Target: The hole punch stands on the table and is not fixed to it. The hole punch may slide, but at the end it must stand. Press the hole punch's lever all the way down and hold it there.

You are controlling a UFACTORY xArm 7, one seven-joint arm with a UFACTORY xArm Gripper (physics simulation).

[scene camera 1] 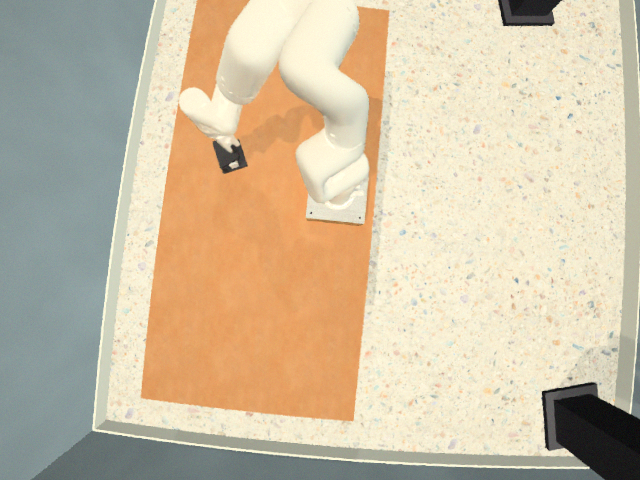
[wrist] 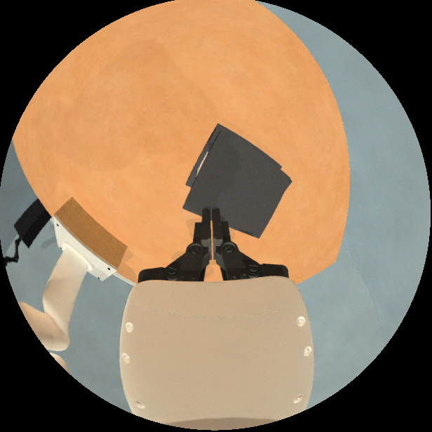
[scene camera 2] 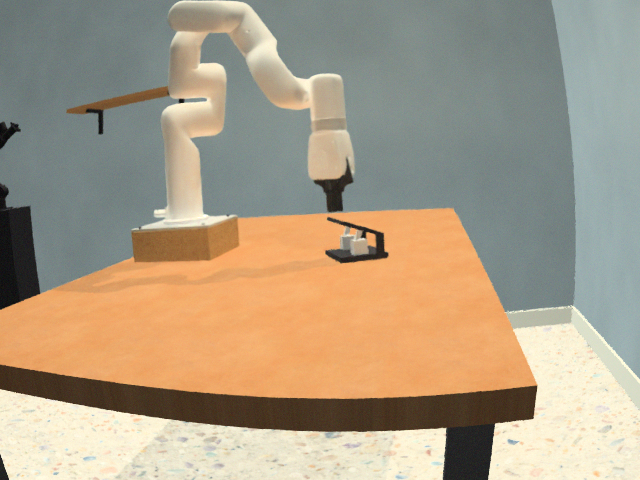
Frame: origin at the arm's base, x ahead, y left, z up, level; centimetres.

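Seen in the pictures: gripper, fingertip midpoint: [scene camera 1: 233, 150] [scene camera 2: 335, 211]; arm's base, origin of the base link: [scene camera 2: 186, 221].
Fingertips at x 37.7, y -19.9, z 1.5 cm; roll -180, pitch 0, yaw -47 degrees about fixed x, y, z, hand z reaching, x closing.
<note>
Offsets run from my fingertips to a thing's top centre. "spot": to the spot under its first point. Level surfaces: height alone.
The black hole punch {dz -1.3, dx +3.8, dy -1.7 cm} [scene camera 1: 225, 160] [scene camera 2: 378, 254] [wrist: 250, 190] stands upright on the orange table {dz -9.8 cm} [scene camera 1: 248, 310] [scene camera 2: 289, 330] [wrist: 150, 90]. Its lever {spot: dz -2.7, dx +3.8, dy -7.3 cm} [scene camera 2: 356, 226] [wrist: 230, 175] is raised and slopes, with its free end higher, on the left in scene camera 2. Pale blocks {spot: dz -6.6, dx +4.0, dy -7.1 cm} [scene camera 2: 358, 245] sit between lever and base. My gripper [scene camera 2: 334, 210] [wrist: 211, 219] is shut with nothing between its fingers. Its tips are a little above the lever's free end, with a small gap in scene camera 2. In the wrist view the tips overlap the lever's near edge. In scene camera 1 the arm hides the fingers.
The arm's base block [scene camera 1: 336, 212] [scene camera 2: 170, 244] [wrist: 90, 232] stands on the table beside the hole punch, to its left in scene camera 2. A brown wall shelf [scene camera 2: 124, 99] is behind the arm. A dark pedestal [scene camera 2: 18, 248] stands at the far left, off the table.
</note>
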